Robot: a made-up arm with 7 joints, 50 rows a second.
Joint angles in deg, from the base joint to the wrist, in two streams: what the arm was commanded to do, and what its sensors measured. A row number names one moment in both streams.
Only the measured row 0 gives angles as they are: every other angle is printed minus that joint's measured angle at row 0.
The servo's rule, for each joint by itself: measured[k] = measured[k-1] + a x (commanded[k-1-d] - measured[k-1]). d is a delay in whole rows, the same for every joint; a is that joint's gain. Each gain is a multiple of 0.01, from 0.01 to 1. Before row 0 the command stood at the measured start. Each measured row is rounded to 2 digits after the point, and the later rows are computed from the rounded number. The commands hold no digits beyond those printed.
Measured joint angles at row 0: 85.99 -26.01 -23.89 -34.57 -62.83 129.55 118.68
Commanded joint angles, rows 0 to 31: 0.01 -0.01 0.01 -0.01 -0.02 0.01 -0.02; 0.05 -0.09 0.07 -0.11 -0.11 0.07 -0.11; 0.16 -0.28 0.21 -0.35 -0.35 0.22 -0.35; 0.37 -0.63 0.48 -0.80 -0.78 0.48 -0.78; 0.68 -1.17 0.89 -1.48 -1.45 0.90 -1.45; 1.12 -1.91 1.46 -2.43 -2.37 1.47 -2.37; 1.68 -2.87 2.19 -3.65 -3.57 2.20 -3.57; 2.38 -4.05 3.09 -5.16 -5.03 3.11 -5.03; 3.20 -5.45 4.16 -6.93 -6.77 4.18 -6.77; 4.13 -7.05 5.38 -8.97 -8.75 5.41 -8.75; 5.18 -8.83 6.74 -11.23 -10.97 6.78 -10.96; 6.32 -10.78 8.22 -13.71 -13.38 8.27 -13.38; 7.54 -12.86 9.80 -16.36 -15.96 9.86 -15.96; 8.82 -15.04 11.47 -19.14 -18.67 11.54 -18.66; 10.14 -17.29 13.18 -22.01 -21.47 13.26 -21.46; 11.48 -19.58 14.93 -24.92 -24.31 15.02 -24.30; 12.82 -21.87 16.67 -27.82 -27.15 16.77 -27.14; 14.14 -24.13 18.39 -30.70 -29.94 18.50 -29.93; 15.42 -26.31 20.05 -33.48 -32.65 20.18 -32.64; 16.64 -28.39 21.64 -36.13 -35.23 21.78 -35.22; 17.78 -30.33 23.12 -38.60 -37.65 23.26 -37.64; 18.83 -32.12 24.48 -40.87 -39.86 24.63 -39.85; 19.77 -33.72 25.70 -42.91 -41.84 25.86 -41.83; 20.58 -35.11 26.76 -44.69 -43.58 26.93 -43.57; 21.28 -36.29 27.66 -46.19 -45.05 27.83 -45.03; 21.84 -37.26 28.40 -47.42 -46.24 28.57 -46.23; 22.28 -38.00 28.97 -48.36 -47.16 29.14 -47.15; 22.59 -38.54 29.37 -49.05 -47.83 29.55 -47.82; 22.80 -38.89 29.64 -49.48 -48.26 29.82 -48.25; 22.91 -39.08 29.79 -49.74 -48.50 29.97 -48.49; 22.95 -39.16 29.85 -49.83 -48.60 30.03 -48.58; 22.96 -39.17 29.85 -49.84 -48.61 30.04 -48.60
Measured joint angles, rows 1 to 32: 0.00 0.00 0.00 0.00 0.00 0.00 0.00; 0.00 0.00 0.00 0.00 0.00 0.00 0.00; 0.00 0.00 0.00 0.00 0.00 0.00 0.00; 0.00 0.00 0.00 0.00 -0.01 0.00 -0.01; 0.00 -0.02 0.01 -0.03 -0.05 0.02 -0.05; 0.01 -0.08 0.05 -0.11 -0.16 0.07 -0.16; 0.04 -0.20 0.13 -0.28 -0.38 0.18 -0.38; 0.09 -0.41 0.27 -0.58 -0.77 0.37 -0.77; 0.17 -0.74 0.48 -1.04 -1.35 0.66 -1.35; 0.29 -1.21 0.79 -1.69 -2.15 1.06 -2.15; 0.46 -1.83 1.20 -2.56 -3.19 1.59 -3.19; 0.68 -2.63 1.73 -3.65 -4.48 2.26 -4.48; 0.96 -3.60 2.39 -4.98 -6.02 3.08 -6.02; 1.30 -4.75 3.17 -6.54 -7.80 4.04 -7.80; 1.70 -6.08 4.08 -8.33 -9.81 5.14 -9.81; 2.17 -7.57 5.11 -10.34 -12.02 6.37 -12.02; 2.70 -9.21 6.25 -12.54 -14.41 7.71 -14.41; 3.30 -10.99 7.50 -14.91 -16.95 9.15 -16.95; 3.95 -12.88 8.84 -17.41 -19.60 10.68 -19.60; 4.66 -14.86 10.25 -20.01 -22.32 12.26 -22.31; 5.42 -16.90 11.72 -22.68 -25.06 13.88 -25.05; 6.22 -18.97 13.22 -25.38 -27.79 15.52 -27.78; 7.05 -21.04 14.74 -28.07 -30.47 17.15 -30.46; 7.91 -23.08 16.25 -30.70 -33.05 18.74 -33.04; 8.78 -25.07 17.73 -33.24 -35.50 20.27 -35.49; 9.66 -26.97 19.16 -35.66 -37.78 21.72 -37.77; 10.53 -28.76 20.53 -37.92 -39.87 23.07 -39.86; 11.39 -30.42 21.81 -39.99 -41.73 24.31 -41.72; 12.23 -31.92 23.00 -41.85 -43.35 25.42 -43.34; 13.03 -33.26 24.07 -43.48 -44.72 26.39 -44.71; 13.79 -34.42 25.02 -44.87 -45.84 27.21 -45.83; 14.51 -35.40 25.85 -46.02 -46.71 27.89 -46.70
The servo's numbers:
d 3
a 0.08 0.22 0.18 0.25 0.36 0.26 0.36

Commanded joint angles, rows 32 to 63: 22.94 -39.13 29.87 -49.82 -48.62 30.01 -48.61; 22.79 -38.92 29.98 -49.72 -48.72 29.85 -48.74; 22.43 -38.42 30.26 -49.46 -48.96 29.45 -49.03; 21.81 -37.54 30.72 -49.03 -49.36 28.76 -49.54; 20.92 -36.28 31.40 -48.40 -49.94 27.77 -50.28; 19.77 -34.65 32.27 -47.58 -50.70 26.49 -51.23; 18.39 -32.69 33.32 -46.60 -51.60 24.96 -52.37; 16.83 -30.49 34.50 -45.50 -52.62 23.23 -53.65; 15.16 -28.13 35.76 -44.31 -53.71 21.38 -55.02; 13.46 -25.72 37.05 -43.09 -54.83 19.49 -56.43; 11.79 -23.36 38.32 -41.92 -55.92 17.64 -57.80; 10.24 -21.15 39.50 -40.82 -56.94 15.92 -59.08; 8.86 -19.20 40.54 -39.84 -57.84 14.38 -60.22; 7.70 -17.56 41.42 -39.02 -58.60 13.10 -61.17; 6.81 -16.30 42.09 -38.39 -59.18 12.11 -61.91; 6.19 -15.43 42.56 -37.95 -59.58 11.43 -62.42; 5.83 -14.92 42.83 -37.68 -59.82 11.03 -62.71; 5.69 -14.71 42.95 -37.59 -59.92 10.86 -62.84; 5.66 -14.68 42.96 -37.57 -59.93 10.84 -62.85; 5.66 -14.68 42.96 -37.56 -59.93 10.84 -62.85; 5.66 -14.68 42.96 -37.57 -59.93 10.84 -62.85; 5.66 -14.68 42.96 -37.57 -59.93 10.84 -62.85; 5.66 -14.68 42.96 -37.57 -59.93 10.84 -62.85; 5.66 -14.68 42.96 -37.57 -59.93 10.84 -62.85; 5.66 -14.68 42.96 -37.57 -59.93 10.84 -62.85; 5.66 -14.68 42.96 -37.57 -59.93 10.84 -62.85; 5.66 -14.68 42.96 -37.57 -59.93 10.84 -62.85; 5.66 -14.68 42.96 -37.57 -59.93 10.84 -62.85; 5.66 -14.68 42.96 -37.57 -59.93 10.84 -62.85; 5.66 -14.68 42.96 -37.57 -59.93 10.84 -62.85; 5.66 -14.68 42.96 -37.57 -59.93 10.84 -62.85; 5.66 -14.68 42.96 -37.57 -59.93 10.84 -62.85
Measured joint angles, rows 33 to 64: 15.18 -36.21 26.56 -46.95 -47.35 28.43 -47.34; 15.80 -36.86 27.15 -47.67 -47.80 28.85 -47.79; 16.37 -37.37 27.64 -48.21 -48.09 29.16 -48.08; 16.90 -37.76 28.04 -48.61 -48.28 29.38 -48.27; 17.37 -38.02 28.39 -48.89 -48.44 29.50 -48.44; 17.77 -38.11 28.73 -49.03 -48.63 29.49 -48.65; 18.09 -37.98 29.09 -49.03 -48.89 29.30 -48.97; 18.32 -37.61 29.51 -48.87 -49.27 28.90 -49.44; 18.44 -36.96 30.01 -48.55 -49.78 28.27 -50.08; 18.44 -36.02 30.61 -48.06 -50.44 27.41 -50.90; 18.31 -34.80 31.31 -47.42 -51.22 26.32 -51.89; 18.06 -33.33 32.11 -46.64 -52.12 25.04 -53.02; 17.69 -31.66 33.00 -45.75 -53.10 23.60 -54.25; 17.22 -29.83 33.96 -44.79 -54.12 22.05 -55.53; 16.66 -27.92 34.96 -43.80 -55.14 20.46 -56.81; 16.04 -26.00 35.96 -42.81 -56.11 18.88 -58.04; 15.37 -24.14 36.94 -41.86 -57.01 17.38 -59.17; 14.69 -22.42 37.87 -40.99 -57.79 16.01 -60.16; 14.01 -20.88 38.71 -40.23 -58.43 14.82 -60.97; 13.36 -19.57 39.45 -39.59 -58.93 13.83 -61.60; 12.75 -18.50 40.08 -39.09 -59.29 13.06 -62.05; 12.18 -17.66 40.60 -38.71 -59.52 12.48 -62.34; 11.66 -17.00 41.02 -38.42 -59.67 12.05 -62.52; 11.18 -16.49 41.37 -38.21 -59.76 11.74 -62.64; 10.74 -16.09 41.66 -38.05 -59.82 11.51 -62.72; 10.33 -15.78 41.89 -37.93 -59.86 11.34 -62.77; 9.96 -15.54 42.08 -37.84 -59.89 11.21 -62.80; 9.62 -15.35 42.24 -37.77 -59.90 11.11 -62.82; 9.30 -15.20 42.37 -37.72 -59.91 11.04 -62.83; 9.01 -15.09 42.48 -37.68 -59.92 10.99 -62.84; 8.74 -15.00 42.57 -37.65 -59.92 10.95 -62.84; 8.49 -14.93 42.64 -37.63 -59.92 10.92 -62.84
